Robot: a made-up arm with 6 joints.
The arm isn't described. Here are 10 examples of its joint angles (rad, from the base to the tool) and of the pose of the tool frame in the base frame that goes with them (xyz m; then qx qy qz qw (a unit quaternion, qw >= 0)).
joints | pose
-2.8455 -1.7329 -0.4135 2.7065 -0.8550 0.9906 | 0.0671 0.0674 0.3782 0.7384 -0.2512 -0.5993 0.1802
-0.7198 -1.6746 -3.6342 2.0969 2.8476 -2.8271 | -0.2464 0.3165 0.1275 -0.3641 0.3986 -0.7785 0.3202
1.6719 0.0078 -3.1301 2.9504 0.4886 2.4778 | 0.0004 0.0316 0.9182 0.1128 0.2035 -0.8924 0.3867
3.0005 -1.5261 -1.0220 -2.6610 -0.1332 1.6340 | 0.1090 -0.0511 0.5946 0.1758 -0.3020 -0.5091 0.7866
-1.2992 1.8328 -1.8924 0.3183 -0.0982 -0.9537 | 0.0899 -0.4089 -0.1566 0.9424 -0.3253 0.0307 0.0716
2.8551 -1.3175 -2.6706 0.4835 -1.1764 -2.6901 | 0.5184 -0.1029 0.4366 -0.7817 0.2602 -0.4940 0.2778
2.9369 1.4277 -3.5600 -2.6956 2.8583 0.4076 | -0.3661 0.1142 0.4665 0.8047 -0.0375 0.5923 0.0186
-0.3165 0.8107 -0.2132 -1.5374 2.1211 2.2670 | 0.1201 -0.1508 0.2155 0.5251 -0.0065 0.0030 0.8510
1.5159 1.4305 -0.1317 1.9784 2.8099 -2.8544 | -0.0732 0.1670 0.1326 -0.6442 -0.1419 0.0260 0.7511
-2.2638 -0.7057 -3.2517 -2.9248 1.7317 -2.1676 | 0.2772 0.3653 0.6350 -0.0021 0.9518 0.2909 0.0974
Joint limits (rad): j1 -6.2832..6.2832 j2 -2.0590..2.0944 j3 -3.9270..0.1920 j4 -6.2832..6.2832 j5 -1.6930..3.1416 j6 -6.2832..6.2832
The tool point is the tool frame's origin. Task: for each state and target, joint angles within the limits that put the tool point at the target. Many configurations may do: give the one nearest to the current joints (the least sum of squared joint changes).
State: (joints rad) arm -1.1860 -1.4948 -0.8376 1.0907 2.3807 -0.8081
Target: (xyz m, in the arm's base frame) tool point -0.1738 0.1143 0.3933
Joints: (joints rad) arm -0.2598 -1.8843 -0.7440 0.7498 2.6742 -0.8081
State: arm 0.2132 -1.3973 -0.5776 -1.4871 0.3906 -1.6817
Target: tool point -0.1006 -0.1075 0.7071
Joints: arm 0.7528 -1.3727 -1.2015 -1.5097 0.7554 -1.6817
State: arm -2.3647 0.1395 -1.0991 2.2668 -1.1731 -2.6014
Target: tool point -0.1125 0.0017 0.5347
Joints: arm -2.5061 -0.4808 -0.9501 2.3332 -1.3946 -2.6014
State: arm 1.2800 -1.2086 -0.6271 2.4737 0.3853 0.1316
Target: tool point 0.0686 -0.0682 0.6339
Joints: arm 1.7658 -1.3772 -1.0100 2.1675 0.0049 0.1316
